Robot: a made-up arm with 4 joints. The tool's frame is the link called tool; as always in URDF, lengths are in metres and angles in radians.
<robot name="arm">
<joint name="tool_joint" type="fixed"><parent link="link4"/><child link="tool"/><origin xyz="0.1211 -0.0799 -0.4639" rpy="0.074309 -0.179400 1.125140"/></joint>
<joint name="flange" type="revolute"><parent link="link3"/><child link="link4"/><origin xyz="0.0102 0.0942 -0.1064" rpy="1.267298 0.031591 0.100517"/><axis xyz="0 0 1"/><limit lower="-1.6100" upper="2.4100"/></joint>
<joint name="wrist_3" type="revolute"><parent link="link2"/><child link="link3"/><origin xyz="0.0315 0.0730 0.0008" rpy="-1.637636 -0.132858 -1.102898"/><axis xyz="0 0 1"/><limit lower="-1.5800" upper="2.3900"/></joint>
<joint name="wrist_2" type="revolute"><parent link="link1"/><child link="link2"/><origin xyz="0.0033 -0.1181 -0.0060" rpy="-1.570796 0.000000 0.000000"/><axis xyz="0 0 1"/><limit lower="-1.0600" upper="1.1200"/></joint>
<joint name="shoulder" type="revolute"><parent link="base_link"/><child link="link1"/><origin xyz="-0.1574 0.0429 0.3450" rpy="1.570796 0.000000 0.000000"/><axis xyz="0 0 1"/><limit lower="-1.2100" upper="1.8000"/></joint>
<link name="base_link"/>
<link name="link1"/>
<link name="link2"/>
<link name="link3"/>
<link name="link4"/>
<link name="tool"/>
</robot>
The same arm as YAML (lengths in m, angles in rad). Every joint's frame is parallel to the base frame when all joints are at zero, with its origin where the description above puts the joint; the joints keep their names.
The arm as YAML. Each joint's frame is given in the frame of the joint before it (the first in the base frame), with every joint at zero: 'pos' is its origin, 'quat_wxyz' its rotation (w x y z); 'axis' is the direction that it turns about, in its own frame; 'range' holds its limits. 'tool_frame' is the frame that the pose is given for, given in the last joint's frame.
length_unit: m
angle_unit: rad
joints:
  - joint: shoulder
    pos: [-0.1574, 0.0429, 0.345]
    quat_wxyz: [1.0, 0.0, 0.0, 0.0]
    axis: "-y"
    range: [-1.21, 1.8]
  - joint: wrist_2
    pos: [0.0033, 0.006, -0.1181]
    quat_wxyz: [1.0, 0.0, 0.0, 0.0]
    axis: "+z"
    range: [-1.06, 1.12]
  - joint: wrist_3
    pos: [0.0315, 0.073, 0.0008]
    quat_wxyz: [1.0, 0.0, 0.0, 0.0]
    axis: [0.894516, 0.442108, -0.066201]
    range: [-1.58, 2.39]
  - joint: flange
    pos: [-0.0906, -0.07, -0.0848]
    quat_wxyz: [1.0, 0.0, 0.0, 0.0]
    axis: [0.31421, 0.179505, 0.932229]
    range: [-1.61, 2.41]
tool_frame:
  pos: [-0.1635, -0.2234, -0.3995]
  quat_wxyz: [0.995919, -0.056762, 0.069972, -0.005258]

